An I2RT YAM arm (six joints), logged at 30 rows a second.
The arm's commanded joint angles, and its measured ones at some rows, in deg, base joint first. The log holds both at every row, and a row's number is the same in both.
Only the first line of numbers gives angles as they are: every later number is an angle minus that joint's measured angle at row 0.
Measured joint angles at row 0:
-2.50, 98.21, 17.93, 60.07, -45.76, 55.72
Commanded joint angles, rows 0 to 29:
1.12, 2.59, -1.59, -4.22, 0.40, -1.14
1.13, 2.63, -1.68, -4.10, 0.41, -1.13
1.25, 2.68, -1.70, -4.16, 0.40, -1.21
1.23, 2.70, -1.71, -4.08, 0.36, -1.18
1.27, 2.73, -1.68, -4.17, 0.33, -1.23
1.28, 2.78, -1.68, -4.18, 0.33, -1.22
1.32, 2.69, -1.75, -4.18, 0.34, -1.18
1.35, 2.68, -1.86, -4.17, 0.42, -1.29
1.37, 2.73, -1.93, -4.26, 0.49, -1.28
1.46, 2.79, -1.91, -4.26, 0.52, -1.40
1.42, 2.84, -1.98, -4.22, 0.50, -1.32
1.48, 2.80, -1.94, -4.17, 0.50, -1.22
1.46, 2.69, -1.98, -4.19, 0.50, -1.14
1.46, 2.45, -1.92, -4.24, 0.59, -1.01
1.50, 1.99, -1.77, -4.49, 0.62, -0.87
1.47, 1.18, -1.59, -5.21, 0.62, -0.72
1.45, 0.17, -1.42, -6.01, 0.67, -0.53
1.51, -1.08, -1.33, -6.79, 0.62, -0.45
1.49, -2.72, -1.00, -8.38, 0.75, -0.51
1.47, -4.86, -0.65, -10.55, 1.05, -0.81
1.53, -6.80, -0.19, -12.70, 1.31, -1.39
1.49, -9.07, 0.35, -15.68, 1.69, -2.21
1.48, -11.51, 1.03, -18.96, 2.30, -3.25
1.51, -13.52, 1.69, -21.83, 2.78, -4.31
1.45, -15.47, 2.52, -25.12, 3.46, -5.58
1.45, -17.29, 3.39, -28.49, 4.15, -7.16
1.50, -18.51, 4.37, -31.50, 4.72, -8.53
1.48, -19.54, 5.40, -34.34, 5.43, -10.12
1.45, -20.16, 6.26, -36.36, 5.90, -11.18
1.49, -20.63, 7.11, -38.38, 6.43, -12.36
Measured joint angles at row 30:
1.31, -18.92, 4.51, -27.03, 3.83, -6.79
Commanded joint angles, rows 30 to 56:
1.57, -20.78, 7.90, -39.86, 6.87, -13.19
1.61, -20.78, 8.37, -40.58, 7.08, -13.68
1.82, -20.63, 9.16, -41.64, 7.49, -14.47
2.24, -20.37, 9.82, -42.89, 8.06, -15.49
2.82, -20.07, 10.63, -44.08, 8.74, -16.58
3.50, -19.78, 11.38, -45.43, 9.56, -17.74
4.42, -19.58, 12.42, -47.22, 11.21, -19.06
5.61, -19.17, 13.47, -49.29, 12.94, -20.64
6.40, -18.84, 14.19, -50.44, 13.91, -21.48
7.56, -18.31, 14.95, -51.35, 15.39, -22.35
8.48, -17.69, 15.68, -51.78, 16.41, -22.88
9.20, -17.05, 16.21, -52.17, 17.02, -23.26
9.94, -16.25, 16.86, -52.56, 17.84, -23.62
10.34, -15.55, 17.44, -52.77, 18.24, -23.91
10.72, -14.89, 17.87, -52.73, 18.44, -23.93
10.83, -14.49, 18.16, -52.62, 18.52, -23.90
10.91, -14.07, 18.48, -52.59, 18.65, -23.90
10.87, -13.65, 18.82, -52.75, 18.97, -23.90
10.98, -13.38, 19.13, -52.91, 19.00, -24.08
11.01, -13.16, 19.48, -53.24, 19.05, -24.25
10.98, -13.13, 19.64, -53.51, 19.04, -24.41
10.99, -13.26, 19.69, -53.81, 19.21, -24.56
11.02, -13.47, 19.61, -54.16, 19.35, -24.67
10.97, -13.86, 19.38, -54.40, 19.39, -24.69
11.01, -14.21, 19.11, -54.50, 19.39, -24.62
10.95, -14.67, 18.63, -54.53, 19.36, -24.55
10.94, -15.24, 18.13, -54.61, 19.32, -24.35
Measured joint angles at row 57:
10.69, -13.85, 18.08, -52.91, 18.38, -23.43
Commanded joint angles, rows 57 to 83:
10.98, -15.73, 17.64, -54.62, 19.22, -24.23
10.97, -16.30, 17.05, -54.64, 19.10, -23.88
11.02, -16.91, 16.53, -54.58, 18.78, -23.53
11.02, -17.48, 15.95, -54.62, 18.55, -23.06
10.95, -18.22, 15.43, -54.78, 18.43, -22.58
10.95, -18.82, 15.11, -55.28, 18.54, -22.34
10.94, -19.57, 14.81, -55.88, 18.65, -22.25
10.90, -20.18, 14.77, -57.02, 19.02, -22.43
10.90, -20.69, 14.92, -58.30, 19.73, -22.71
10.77, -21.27, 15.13, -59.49, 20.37, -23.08
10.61, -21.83, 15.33, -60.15, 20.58, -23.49
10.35, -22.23, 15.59, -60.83, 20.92, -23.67
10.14, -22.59, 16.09, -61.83, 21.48, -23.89
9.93, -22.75, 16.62, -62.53, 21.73, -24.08
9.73, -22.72, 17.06, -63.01, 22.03, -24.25
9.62, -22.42, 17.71, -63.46, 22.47, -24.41
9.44, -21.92, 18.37, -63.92, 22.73, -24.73
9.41, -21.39, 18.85, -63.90, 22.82, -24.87
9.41, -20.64, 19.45, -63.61, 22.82, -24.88
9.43, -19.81, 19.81, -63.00, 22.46, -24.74
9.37, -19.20, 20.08, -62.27, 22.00, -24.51
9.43, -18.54, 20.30, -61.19, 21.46, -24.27
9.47, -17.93, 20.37, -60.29, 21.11, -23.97
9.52, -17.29, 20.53, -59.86, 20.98, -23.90
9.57, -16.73, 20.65, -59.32, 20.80, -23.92
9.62, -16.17, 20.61, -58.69, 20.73, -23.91
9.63, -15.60, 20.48, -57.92, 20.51, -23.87
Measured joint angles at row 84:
9.55, -17.13, 19.28, -59.95, 21.09, -23.60
